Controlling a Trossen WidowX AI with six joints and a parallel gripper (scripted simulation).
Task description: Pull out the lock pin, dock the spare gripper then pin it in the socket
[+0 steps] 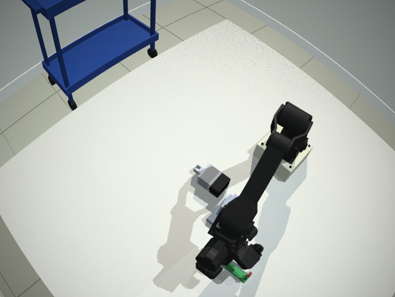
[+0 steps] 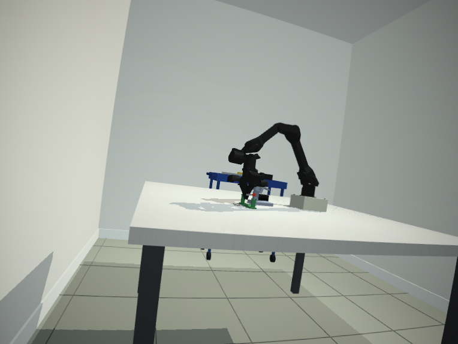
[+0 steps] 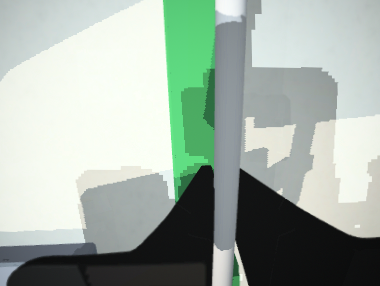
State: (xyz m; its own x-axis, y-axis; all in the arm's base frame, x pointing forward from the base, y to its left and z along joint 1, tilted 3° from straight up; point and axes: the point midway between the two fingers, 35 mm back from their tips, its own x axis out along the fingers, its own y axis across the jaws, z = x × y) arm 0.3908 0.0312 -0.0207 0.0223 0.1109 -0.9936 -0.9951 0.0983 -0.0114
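My gripper tip is now 20 mm to the right of the green holder. From my gripper tip the other things lie so: spare gripper: 190 mm to the right, 190 mm behind, 10 mm below; then grey mount: 120 mm behind, 80 mm to the right, 20 mm above.
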